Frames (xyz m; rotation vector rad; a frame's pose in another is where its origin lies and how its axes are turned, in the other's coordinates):
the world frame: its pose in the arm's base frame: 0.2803 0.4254 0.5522 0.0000 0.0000 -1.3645
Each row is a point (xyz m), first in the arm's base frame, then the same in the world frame.
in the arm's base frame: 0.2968 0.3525 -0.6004
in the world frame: 0.0747 0.0012 -1.1526
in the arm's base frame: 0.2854 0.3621 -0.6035
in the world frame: 0.0630 -0.0080 -1.1557
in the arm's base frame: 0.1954 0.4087 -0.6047
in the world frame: -0.0010 -0.0865 -1.1569
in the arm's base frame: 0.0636 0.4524 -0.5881
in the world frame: -0.0708 -0.2066 -1.1403
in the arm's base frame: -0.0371 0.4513 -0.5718
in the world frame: -0.0904 -0.3054 -1.1240
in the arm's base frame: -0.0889 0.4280 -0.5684
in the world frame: -0.0782 -0.3608 -1.1206
